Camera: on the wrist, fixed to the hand. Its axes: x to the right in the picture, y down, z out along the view.
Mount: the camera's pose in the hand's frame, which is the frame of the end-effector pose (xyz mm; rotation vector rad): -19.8 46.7 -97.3 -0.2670 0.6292 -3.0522
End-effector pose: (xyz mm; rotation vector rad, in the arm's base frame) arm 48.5 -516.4 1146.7 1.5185 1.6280 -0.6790
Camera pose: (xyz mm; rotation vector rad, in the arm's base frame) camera 75.5 -441.3 1222.0 1.5708 -1.8028 0.5548
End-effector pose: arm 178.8 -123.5 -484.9 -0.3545 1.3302 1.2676
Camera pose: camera 95.5 -194.4 -476.5 -1.8140 -0.1816 -1.4038
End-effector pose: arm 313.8 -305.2 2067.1 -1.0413 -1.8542 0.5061
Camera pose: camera 423.4 -303.2 2072.1 1.7130 -0.9019 -1.5689
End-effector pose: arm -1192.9 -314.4 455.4 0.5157 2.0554 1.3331
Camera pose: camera -1245.9 -372.2 532.1 -2.2938 0.5585 -0.5081
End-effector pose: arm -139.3 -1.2 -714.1 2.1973 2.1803 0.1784
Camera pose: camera -103.7 -26.5 -613.4 2.1481 -2.1511 -0.5658
